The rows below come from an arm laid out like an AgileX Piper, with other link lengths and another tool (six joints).
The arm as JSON. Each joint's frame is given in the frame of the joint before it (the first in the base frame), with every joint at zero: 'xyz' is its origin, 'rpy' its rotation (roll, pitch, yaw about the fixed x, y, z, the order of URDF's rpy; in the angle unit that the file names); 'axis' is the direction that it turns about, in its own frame. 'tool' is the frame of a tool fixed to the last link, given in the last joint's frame.
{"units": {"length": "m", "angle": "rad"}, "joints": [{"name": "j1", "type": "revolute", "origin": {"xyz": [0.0, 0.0, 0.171], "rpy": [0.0, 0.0, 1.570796]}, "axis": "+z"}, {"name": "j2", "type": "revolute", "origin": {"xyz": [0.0, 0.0, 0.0], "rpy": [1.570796, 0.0, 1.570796]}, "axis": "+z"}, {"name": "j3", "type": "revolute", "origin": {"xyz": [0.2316, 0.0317, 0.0], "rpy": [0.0, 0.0, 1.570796]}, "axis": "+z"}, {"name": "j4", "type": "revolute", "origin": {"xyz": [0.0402, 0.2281, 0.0], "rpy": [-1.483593, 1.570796, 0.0]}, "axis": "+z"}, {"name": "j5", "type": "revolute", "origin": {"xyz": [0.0, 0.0, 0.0], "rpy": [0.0, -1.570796, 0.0]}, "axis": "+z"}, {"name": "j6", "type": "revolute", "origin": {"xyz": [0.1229, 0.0, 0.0], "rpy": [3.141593, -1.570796, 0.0]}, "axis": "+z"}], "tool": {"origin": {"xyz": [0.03, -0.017, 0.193], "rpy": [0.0, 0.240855, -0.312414]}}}
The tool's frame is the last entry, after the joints.
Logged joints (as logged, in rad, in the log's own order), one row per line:
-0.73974 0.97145 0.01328 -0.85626 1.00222 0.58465
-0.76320 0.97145 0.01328 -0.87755 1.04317 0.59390
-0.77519 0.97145 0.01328 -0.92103 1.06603 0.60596
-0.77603 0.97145 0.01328 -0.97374 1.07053 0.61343
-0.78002 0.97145 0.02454 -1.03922 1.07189 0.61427
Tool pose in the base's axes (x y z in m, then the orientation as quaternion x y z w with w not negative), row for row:
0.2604 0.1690 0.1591 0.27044 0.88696 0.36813 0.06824
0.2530 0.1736 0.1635 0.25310 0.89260 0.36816 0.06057
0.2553 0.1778 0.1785 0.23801 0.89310 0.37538 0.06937
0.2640 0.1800 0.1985 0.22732 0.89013 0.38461 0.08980
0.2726 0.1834 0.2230 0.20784 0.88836 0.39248 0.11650
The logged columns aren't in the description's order. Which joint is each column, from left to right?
Columns, left to right: j6, j2, j1, j3, j5, j4.
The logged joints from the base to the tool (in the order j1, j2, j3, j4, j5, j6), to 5 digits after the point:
0.01328 0.97145 -0.85626 0.58465 1.00222 -0.73974
0.01328 0.97145 -0.87755 0.59390 1.04317 -0.76320
0.01328 0.97145 -0.92103 0.60596 1.06603 -0.77519
0.01328 0.97145 -0.97374 0.61343 1.07053 -0.77603
0.02454 0.97145 -1.03922 0.61427 1.07189 -0.78002

